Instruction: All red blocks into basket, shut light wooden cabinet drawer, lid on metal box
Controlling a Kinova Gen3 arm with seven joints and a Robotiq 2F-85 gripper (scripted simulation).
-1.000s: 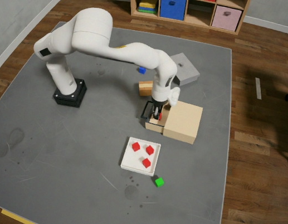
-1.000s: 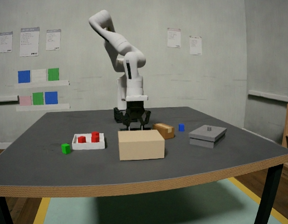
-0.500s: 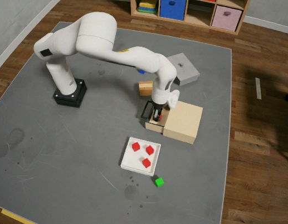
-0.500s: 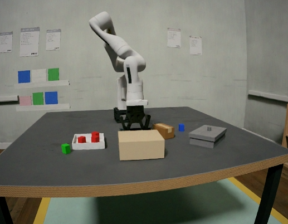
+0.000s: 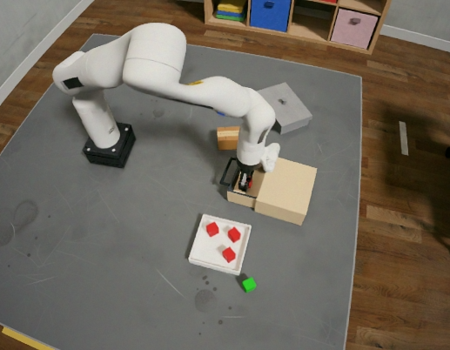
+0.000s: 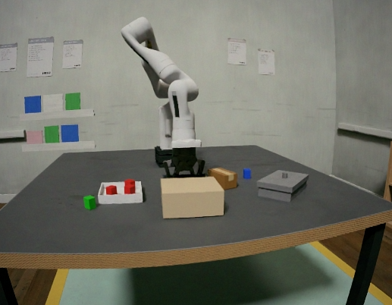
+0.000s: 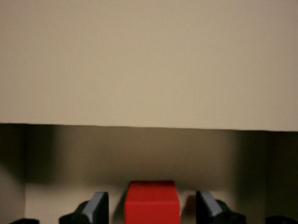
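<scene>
The white basket is 2 cm ahead of my hand, 22 cm to the right of it and 2 cm below it. Round my hand: cardboard box: 11 cm behind, 14 cm to the left; then green block: 14 cm ahead, 29 cm to the right, 2 cm below; then light wooden cabinet: 7 cm ahead, 1 cm to the left.
</scene>
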